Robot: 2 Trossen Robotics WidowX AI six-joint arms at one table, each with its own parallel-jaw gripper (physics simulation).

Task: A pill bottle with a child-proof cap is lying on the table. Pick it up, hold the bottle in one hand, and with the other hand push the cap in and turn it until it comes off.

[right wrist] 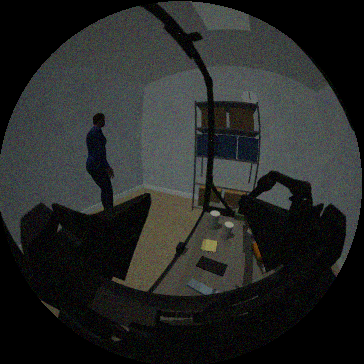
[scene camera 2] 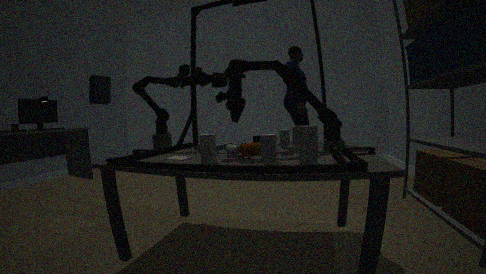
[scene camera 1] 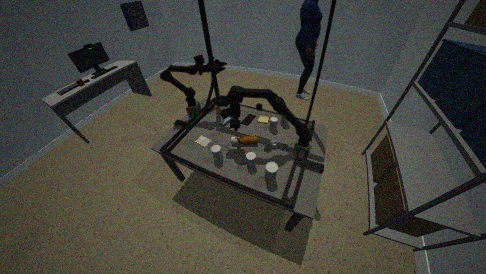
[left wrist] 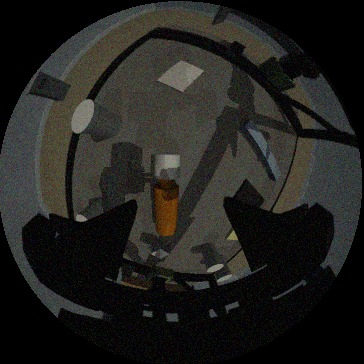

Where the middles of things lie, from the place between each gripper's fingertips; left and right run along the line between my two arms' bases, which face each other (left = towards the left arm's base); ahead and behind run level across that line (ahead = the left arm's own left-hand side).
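Scene:
Orange pill bottle (left wrist: 165, 192): from my left hand, 120 mm below, 60 mm to the left, 10 mm behind. Blue-grey bar (left wrist: 248, 127): 140 mm below my left hand, 200 mm behind, 180 mm to the right. By their middles, of the things named here, orange pill bottle nearest to my left hand.
Blue-grey bar from my right hand: 41 cm below, 10 cm ahead, 5 cm to the left. Orange pill bottle from my right hand: 28 cm ahead, 28 cm to the left, 40 cm below.

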